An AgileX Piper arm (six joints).
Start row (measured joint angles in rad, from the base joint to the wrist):
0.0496 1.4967 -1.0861 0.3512 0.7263 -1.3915
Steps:
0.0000 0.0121 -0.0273 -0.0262 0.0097 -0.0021
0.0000 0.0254 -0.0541 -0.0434 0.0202 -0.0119
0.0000 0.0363 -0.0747 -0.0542 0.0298 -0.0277
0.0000 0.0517 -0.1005 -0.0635 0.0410 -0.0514
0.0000 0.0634 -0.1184 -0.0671 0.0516 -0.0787
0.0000 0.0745 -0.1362 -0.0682 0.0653 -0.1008
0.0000 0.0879 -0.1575 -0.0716 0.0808 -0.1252
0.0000 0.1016 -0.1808 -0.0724 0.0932 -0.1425
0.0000 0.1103 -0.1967 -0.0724 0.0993 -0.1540
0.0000 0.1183 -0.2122 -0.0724 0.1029 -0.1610
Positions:
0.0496 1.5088 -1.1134 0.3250 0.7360 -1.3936
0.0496 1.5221 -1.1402 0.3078 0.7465 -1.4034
0.0496 1.5330 -1.1608 0.2970 0.7561 -1.4192
0.0496 1.5484 -1.1866 0.2877 0.7673 -1.4429
0.0496 1.5601 -1.2045 0.2841 0.7779 -1.4702
0.0496 1.5712 -1.2223 0.2830 0.7916 -1.4923
0.0496 1.5846 -1.2436 0.2796 0.8071 -1.5167
0.0496 1.5983 -1.2669 0.2788 0.8195 -1.5340
0.0496 1.6070 -1.2828 0.2788 0.8256 -1.5455
0.0496 1.6150 -1.2983 0.2788 0.8292 -1.5525

